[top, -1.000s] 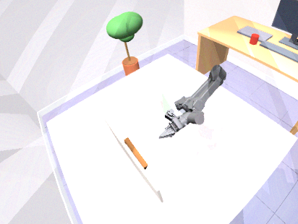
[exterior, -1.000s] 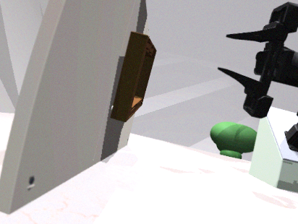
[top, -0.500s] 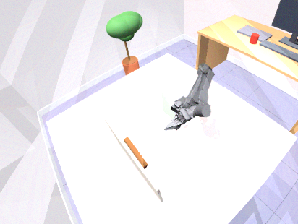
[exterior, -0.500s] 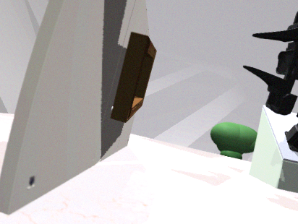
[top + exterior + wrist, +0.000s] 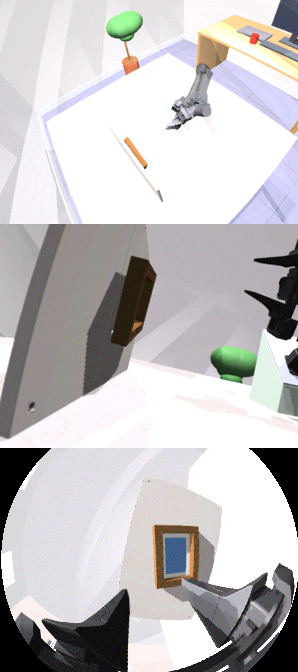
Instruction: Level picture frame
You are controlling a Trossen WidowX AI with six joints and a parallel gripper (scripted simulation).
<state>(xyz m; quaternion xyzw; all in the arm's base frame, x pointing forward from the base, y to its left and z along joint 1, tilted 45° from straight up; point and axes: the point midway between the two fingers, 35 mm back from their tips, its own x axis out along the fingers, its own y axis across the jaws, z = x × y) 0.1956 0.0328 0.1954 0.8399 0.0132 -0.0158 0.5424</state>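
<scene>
Right now the brown picture frame is 19 cm ahead of my gripper tip, 9 cm below it and 1 cm to the right of it. From my gripper tip the other things lie so: wall panel (20 cm ahead, 9 cm below).
</scene>
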